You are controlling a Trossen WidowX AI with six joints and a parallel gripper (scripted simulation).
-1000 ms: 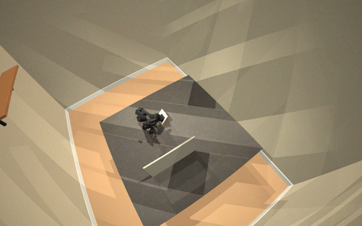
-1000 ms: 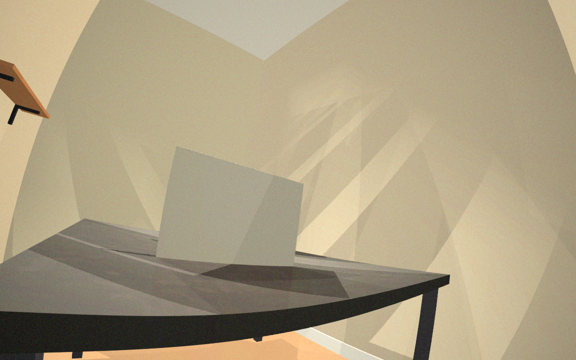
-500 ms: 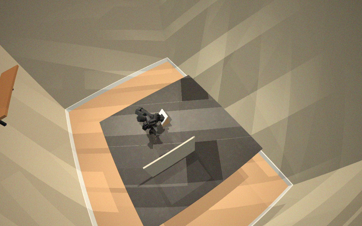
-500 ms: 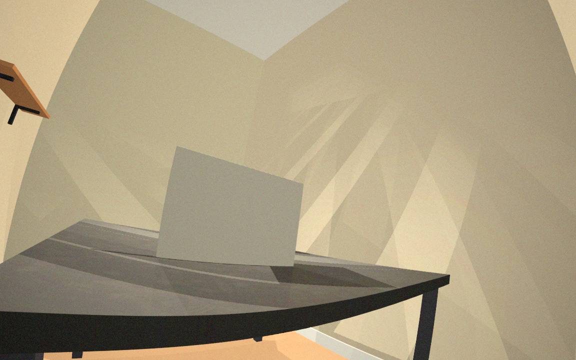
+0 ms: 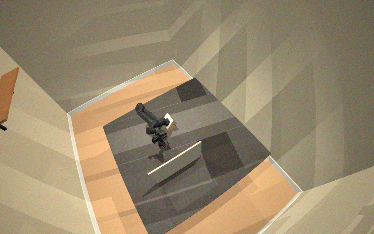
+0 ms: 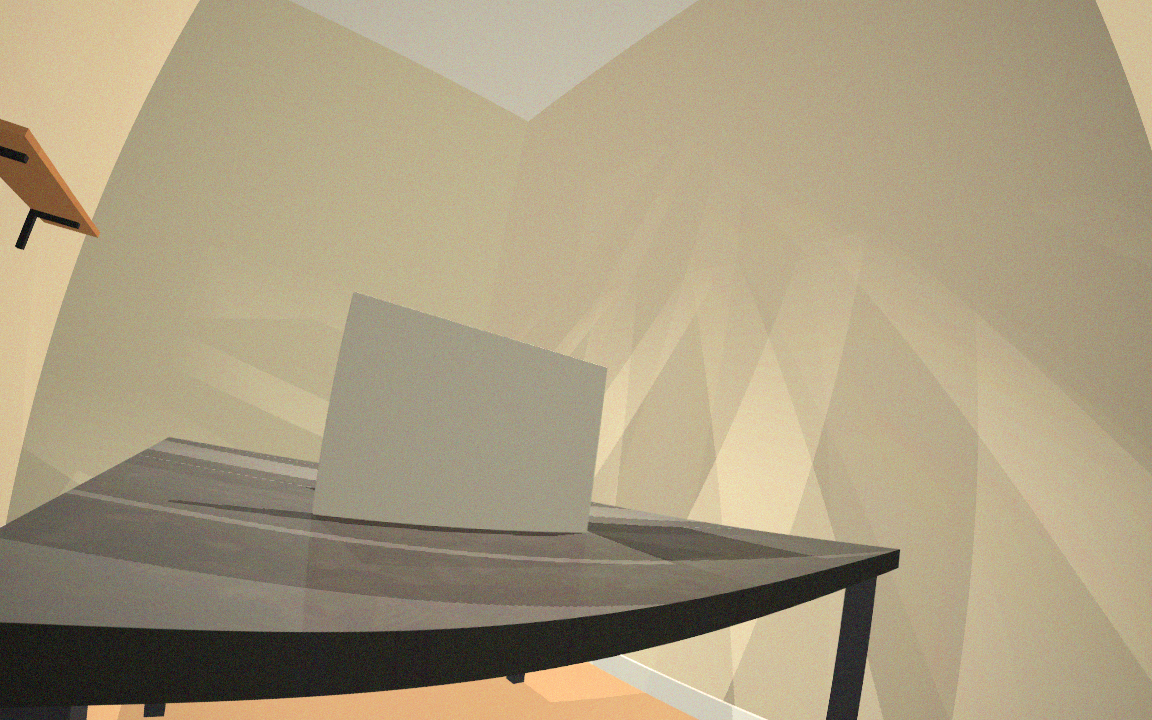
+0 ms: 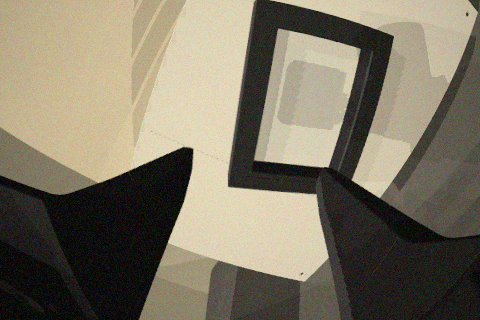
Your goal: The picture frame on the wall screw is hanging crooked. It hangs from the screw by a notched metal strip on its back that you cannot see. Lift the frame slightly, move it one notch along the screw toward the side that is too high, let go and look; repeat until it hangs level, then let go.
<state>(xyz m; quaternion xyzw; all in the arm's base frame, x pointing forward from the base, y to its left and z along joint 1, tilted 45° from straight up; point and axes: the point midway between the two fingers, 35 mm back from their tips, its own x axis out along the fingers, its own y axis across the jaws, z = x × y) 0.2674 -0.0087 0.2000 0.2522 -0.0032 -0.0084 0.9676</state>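
My gripper tip is 140 mm short of the picture frame, 10 mm to the left of it and 50 mm above it. The rest, counted from my gripper tip: wall panel (150 mm ahead, 60 mm below).
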